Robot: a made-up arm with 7 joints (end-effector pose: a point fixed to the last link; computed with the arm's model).
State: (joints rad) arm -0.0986 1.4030 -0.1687 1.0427 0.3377 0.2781 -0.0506
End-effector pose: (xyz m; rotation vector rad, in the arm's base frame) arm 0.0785 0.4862 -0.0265 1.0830 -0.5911 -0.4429
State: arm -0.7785 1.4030 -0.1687 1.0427 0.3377 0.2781 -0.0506
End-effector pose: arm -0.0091 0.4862 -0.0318 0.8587 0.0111 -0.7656
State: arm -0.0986 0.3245 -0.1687 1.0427 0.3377 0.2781 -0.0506
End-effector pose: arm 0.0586 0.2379 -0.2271 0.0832 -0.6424 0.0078
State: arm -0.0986 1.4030 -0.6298 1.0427 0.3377 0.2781 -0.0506
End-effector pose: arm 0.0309 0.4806 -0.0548 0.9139 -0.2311 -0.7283
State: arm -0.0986 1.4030 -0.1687 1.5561 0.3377 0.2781 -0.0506
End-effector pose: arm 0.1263 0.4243 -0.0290 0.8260 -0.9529 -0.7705
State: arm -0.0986 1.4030 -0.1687 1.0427 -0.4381 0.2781 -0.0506
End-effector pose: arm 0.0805 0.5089 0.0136 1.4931 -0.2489 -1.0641
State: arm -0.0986 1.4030 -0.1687 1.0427 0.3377 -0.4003 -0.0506
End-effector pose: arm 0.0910 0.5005 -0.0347 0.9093 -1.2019 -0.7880
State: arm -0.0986 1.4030 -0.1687 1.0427 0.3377 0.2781 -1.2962
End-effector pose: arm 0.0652 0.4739 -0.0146 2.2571 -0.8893 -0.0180
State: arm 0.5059 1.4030 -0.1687 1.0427 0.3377 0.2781 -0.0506
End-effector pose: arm 0.1382 0.4862 0.0241 1.2192 -1.1210 -0.1050
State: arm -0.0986 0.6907 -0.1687 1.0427 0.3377 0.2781 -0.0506
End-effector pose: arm 0.0622 0.3453 -0.1909 0.4233 -0.6396 -0.1445
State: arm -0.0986 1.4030 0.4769 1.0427 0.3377 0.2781 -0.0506
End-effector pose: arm 0.1136 0.4982 0.0413 1.2614 -1.0823 0.0058
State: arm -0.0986 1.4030 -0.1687 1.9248 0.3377 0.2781 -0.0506
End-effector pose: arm 0.1395 0.3697 -0.0232 0.6070 -1.1982 -0.9954
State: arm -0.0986 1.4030 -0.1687 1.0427 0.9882 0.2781 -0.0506
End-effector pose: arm 0.0915 0.4530 -0.0422 0.6845 -0.8064 0.0668
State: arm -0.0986 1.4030 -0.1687 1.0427 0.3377 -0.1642 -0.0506
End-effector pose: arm 0.0854 0.4965 -0.0322 0.9812 -0.9906 -0.6696
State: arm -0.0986 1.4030 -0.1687 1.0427 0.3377 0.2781 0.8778
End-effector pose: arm 0.0802 0.4823 -0.0425 0.1950 -0.3140 -0.6282
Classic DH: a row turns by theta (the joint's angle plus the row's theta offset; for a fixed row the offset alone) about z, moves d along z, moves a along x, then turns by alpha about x. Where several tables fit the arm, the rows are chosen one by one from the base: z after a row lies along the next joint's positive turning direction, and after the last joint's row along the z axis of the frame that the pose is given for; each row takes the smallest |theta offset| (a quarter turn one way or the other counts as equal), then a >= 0, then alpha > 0; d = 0 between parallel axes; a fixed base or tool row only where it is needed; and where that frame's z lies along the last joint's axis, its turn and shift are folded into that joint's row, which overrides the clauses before.
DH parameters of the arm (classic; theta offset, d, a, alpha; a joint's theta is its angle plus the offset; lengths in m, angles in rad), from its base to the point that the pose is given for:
base (fixed): 0 0.0946 0.0272 1.5708
joint 1: -1.5708 -0.1936 0.0088 -1.5708
joint 2: 1.5708 -0.0304 0.0219 -1.5708
joint 3: -1.5708 -0.1831 0.0125 1.5708
joint 4: 0 0.018 -0.017 -1.5708
joint 5: 0 -0.1613 -0.03 -1.5708
joint 6: -1.5708 -0.0395 0.0252 1.5708
joint 7: 1.5708 0.029 0.012 1.5708
tool (fixed): -1.5708 -0.0141 0 0

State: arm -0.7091 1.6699 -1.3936 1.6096 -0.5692 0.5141 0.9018
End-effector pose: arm -0.0722 0.4673 0.0229 -0.4311 1.5896 -1.7548
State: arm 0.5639 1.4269 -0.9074 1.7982 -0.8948 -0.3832 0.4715
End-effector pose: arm 0.1942 0.3987 0.0046 0.7951 -0.4642 -2.5552
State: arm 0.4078 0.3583 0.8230 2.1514 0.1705 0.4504 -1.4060
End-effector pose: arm 0.1705 0.3368 0.0153 1.3746 -1.5120 2.1093
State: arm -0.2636 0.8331 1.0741 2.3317 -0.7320 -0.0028 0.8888
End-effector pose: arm 0.1000 0.4197 0.1056 1.6090 -0.8967 -1.1796
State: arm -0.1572 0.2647 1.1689 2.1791 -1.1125 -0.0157 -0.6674
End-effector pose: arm 0.0196 0.4098 -0.0155 2.7863 -1.0768 0.0247
